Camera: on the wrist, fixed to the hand. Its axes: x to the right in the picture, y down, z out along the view.
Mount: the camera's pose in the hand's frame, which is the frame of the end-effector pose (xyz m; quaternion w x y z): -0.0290 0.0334 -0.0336 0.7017 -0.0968 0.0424 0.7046
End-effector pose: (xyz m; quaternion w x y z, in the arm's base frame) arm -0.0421 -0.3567 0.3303 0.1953 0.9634 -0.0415 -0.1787
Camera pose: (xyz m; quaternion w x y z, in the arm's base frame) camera -0.0574 -0.3709 0.3818 0.3580 0.6355 -0.6824 0.0490
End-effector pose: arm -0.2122 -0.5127 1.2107 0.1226 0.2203 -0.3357 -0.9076
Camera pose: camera -0.1682 -0.5455 1.2193 0.7611 -0.0553 -0.2977 -0.5736
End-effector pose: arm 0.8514 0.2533 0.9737 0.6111 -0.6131 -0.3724 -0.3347
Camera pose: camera 0.8674 0.2192 0.9329 0.6211 -0.7375 0.2290 0.1337
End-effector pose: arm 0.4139 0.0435 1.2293 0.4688 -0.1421 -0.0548 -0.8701
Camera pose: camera 0.4502 0.0405 1.1873 0.9306 -0.1468 0.1658 -0.2916
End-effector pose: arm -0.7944 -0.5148 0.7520 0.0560 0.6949 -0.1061 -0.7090
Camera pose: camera -0.7624 -0.5431 0.7875 0.6106 0.4375 -0.4931 -0.4389
